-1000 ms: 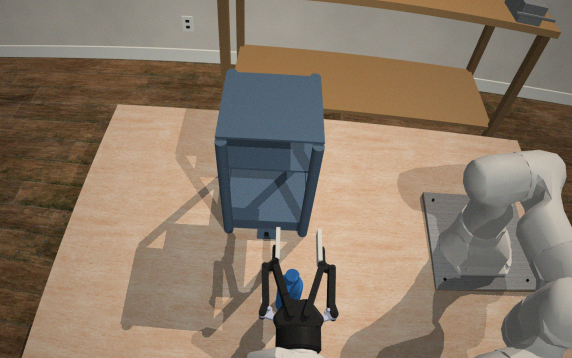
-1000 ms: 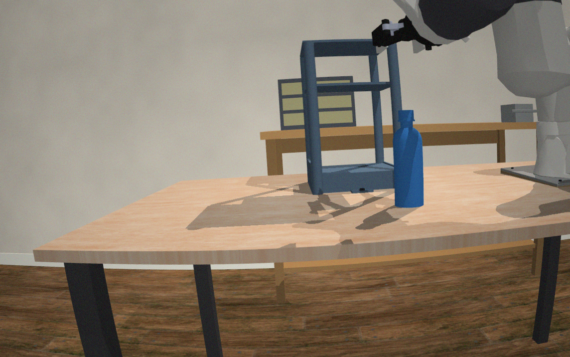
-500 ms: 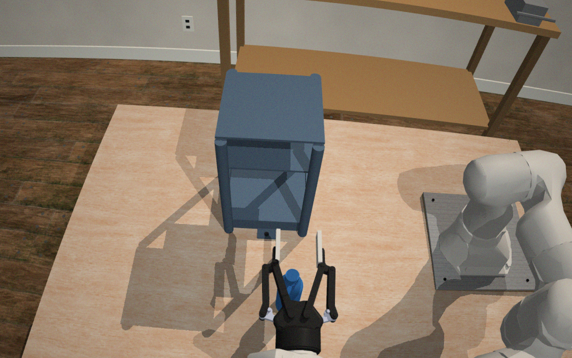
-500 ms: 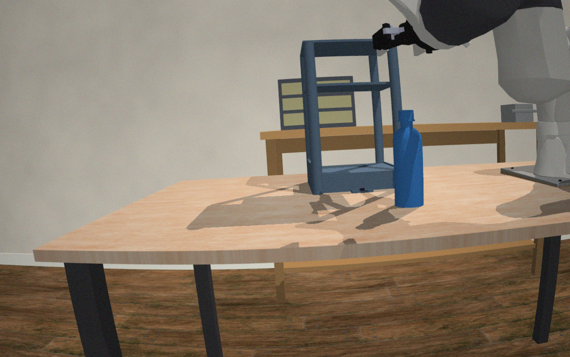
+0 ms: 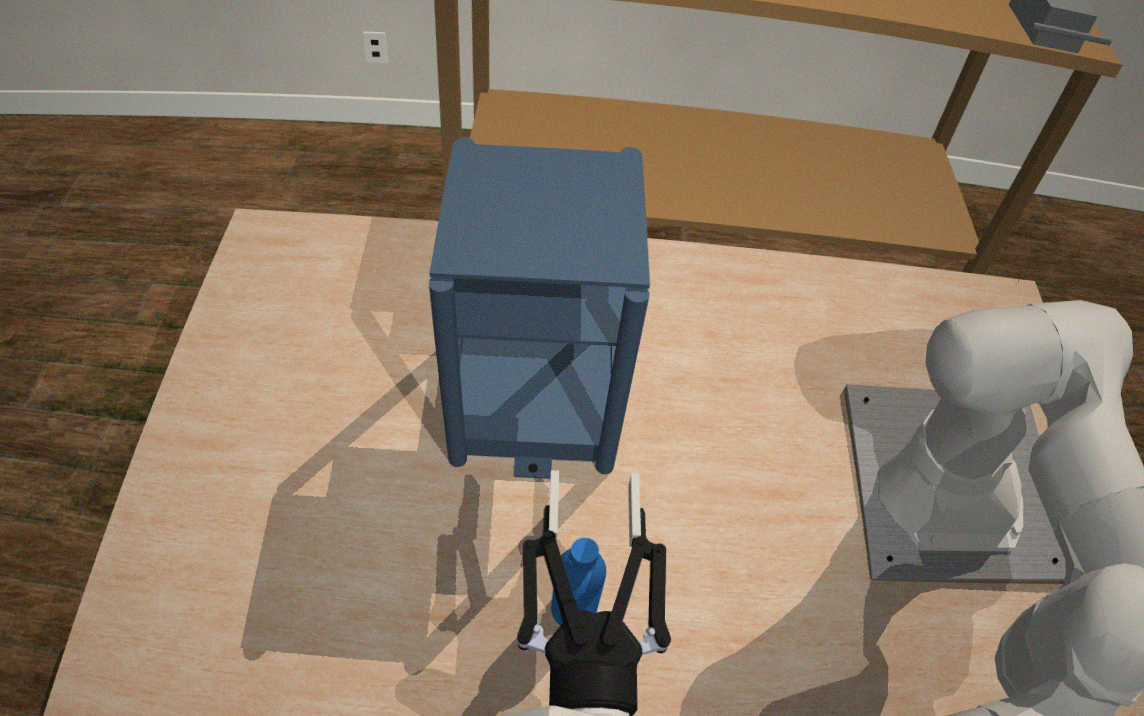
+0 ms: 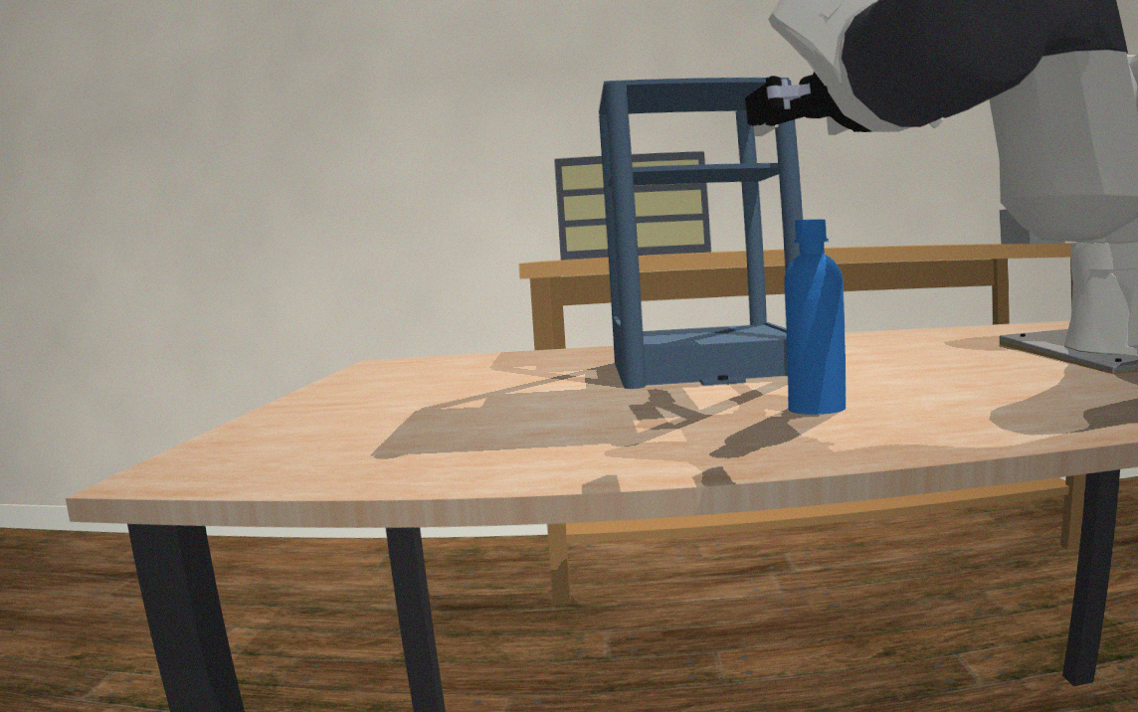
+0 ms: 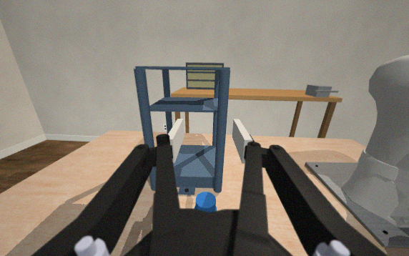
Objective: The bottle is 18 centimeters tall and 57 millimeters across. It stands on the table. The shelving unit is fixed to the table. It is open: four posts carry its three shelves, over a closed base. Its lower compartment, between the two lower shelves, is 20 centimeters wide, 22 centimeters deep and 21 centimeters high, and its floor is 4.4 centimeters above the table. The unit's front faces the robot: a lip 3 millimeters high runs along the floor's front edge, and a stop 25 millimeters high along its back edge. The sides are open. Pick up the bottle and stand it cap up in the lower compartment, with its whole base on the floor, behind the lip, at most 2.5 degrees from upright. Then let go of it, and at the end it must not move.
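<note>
Now: hand 16 cm above the blue bottle. Also, from my hand: blue shelving unit: 13 cm ahead, 29 cm to the right, 10 cm below.
</note>
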